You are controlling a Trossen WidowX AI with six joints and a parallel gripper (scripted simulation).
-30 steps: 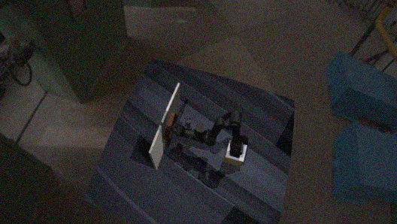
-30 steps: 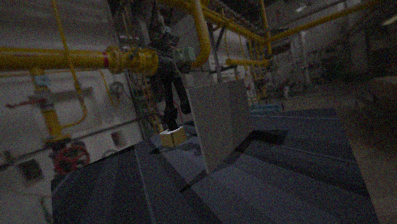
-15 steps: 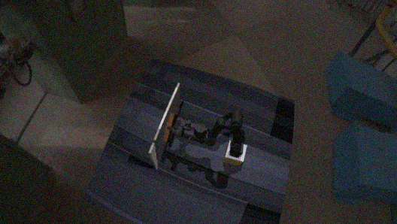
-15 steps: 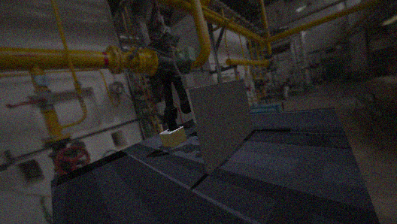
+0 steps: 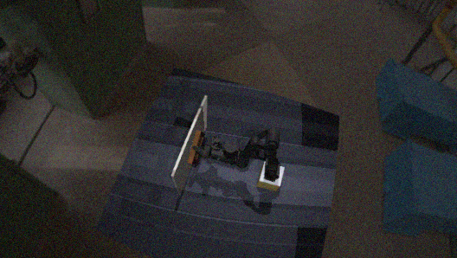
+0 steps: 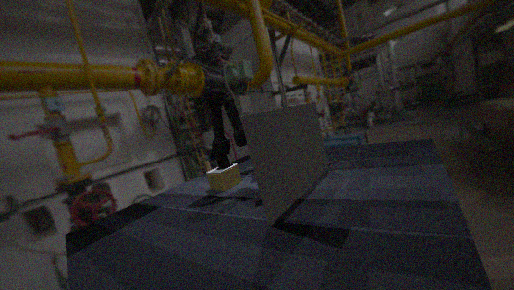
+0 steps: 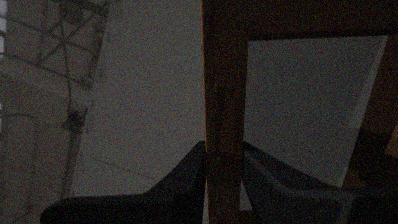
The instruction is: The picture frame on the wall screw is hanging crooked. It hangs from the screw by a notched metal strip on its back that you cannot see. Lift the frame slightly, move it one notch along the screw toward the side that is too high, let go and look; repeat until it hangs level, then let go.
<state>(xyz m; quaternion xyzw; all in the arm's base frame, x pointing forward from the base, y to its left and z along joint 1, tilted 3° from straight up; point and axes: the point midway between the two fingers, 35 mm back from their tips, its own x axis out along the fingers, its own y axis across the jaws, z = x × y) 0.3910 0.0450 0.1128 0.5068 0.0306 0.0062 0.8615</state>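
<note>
The picture frame lies 20 mm to the right of my gripper tip and 50 mm below it. Also, from my gripper tip: wall panel (10 mm ahead, 20 mm to the right, 60 mm below).
</note>
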